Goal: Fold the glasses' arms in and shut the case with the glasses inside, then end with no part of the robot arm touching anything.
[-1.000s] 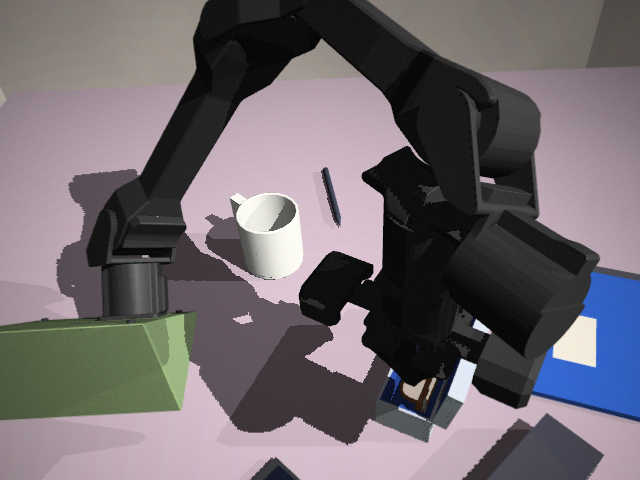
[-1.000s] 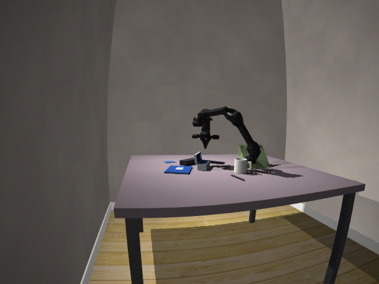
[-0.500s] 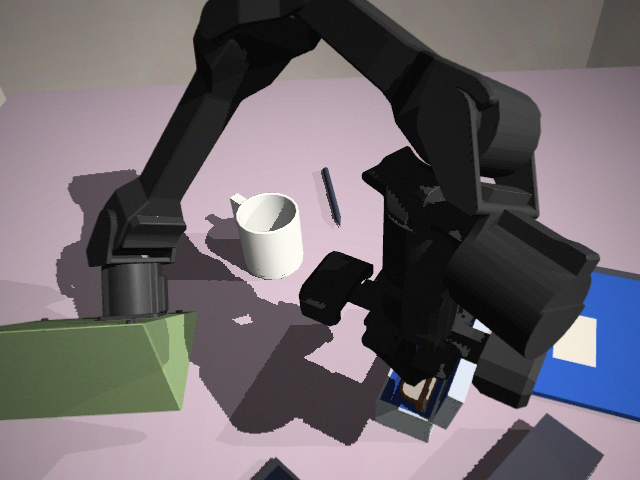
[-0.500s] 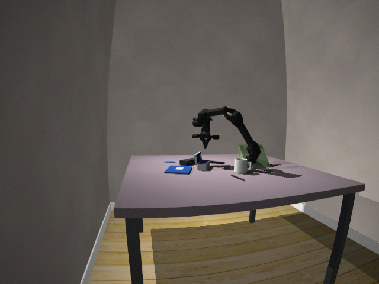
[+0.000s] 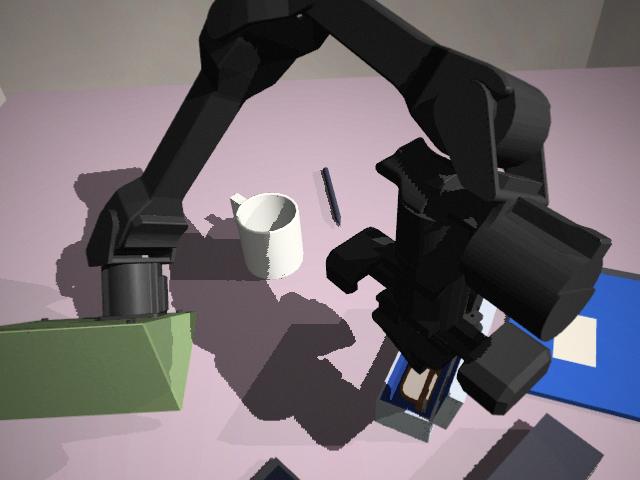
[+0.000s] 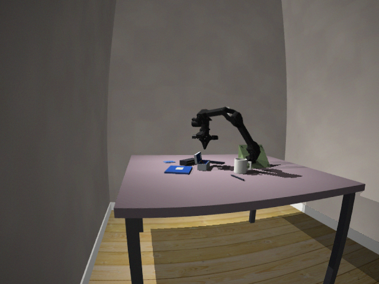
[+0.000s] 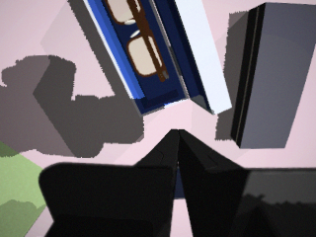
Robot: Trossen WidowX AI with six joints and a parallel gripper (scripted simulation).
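My gripper is now 8 cm above the glasses case lid, 7 cm short of it and 5 cm to the right of it. Round my hand: dark grey box 13 cm below, 9 cm to the right, 8 cm ahead; then white mug 28 cm to the left, 13 cm behind, 11 cm below; then glasses case 11 cm below, 6 cm to the left, 5 cm ahead.
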